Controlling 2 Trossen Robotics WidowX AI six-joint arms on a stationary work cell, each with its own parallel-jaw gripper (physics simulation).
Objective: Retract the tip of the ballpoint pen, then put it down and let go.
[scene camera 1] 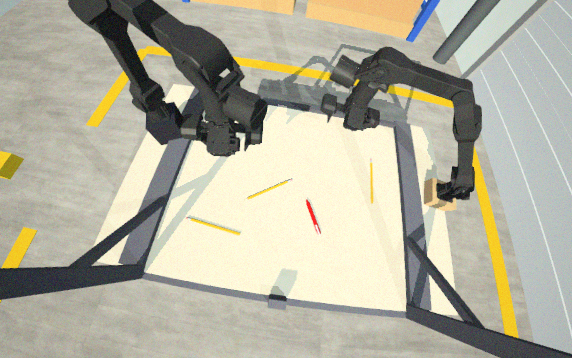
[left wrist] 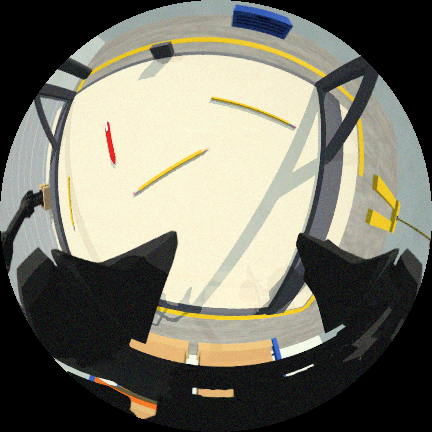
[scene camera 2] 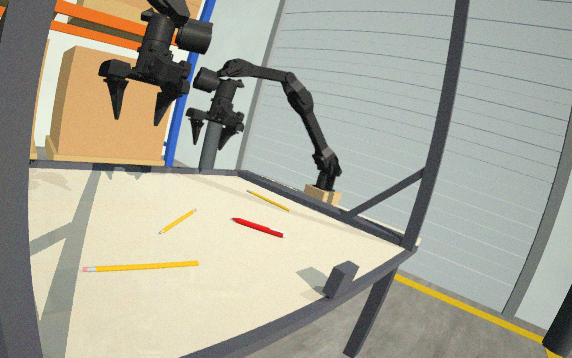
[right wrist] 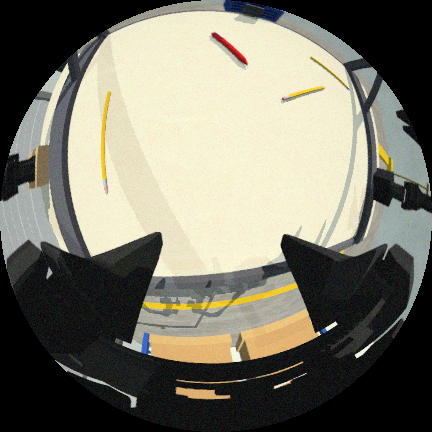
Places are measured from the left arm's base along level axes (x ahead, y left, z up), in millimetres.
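Pixels of known places: left gripper, fingertip midpoint: (left wrist: 240, 238) (scene camera 2: 136, 123); right gripper, fingertip midpoint: (scene camera 1: 339, 126) (scene camera 2: 207, 147) (right wrist: 224, 240); left arm's base at its link origin: (scene camera 1: 160, 114) (right wrist: 391, 188); right arm's base at its link origin: (scene camera 1: 444, 192) (left wrist: 41, 197) (scene camera 2: 324, 188).
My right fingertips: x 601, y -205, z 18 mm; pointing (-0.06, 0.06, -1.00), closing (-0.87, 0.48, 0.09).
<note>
For each thing: its middle in the pictures, then the offset to it from my right fingertips. Level surfaces: height alone.
- red ballpoint pen at the middle of its body: (scene camera 2: 257, 226) (right wrist: 228, 45) (left wrist: 108, 140) (scene camera 1: 312, 216) dx -166, dy -260, dz -117 mm
- cream table top at its surface level: dz -125 mm
- yellow pencil at the middle of its body: (left wrist: 167, 170) (scene camera 2: 179, 220) (right wrist: 308, 90) (scene camera 1: 268, 189) dx -289, dy -126, dz -121 mm
- dark block at the middle of its body: (scene camera 2: 341, 279) (left wrist: 161, 49) (scene camera 1: 277, 301) dx -352, dy -470, dz -94 mm
The red ballpoint pen (scene camera 1: 313, 216) (scene camera 2: 257, 227) (left wrist: 110, 144) (right wrist: 229, 48) lies flat on the cream table top (scene camera 1: 350, 270) (scene camera 2: 225, 305), right of its middle in scene camera 1. Its white clip end points toward the front edge and its plain red end toward the back. The writing tip is too small to make out. My left gripper (scene camera 1: 221, 137) (scene camera 2: 136, 122) (left wrist: 240, 238) is open and empty, high above the back left of the table. My right gripper (scene camera 1: 350, 112) (scene camera 2: 208, 146) (right wrist: 224, 240) is open and empty, high above the back right. Both are well apart from the pen.
One yellow pencil (scene camera 1: 270, 189) (scene camera 2: 178, 221) lies left of the pen, another (scene camera 1: 215, 225) (scene camera 2: 145, 266) farther left, and a third (scene camera 1: 371, 182) (scene camera 2: 268, 201) to the right. A dark block (scene camera 1: 277, 301) (scene camera 2: 341, 279) stands at the front edge. Dark frame bars run along the table sides.
</note>
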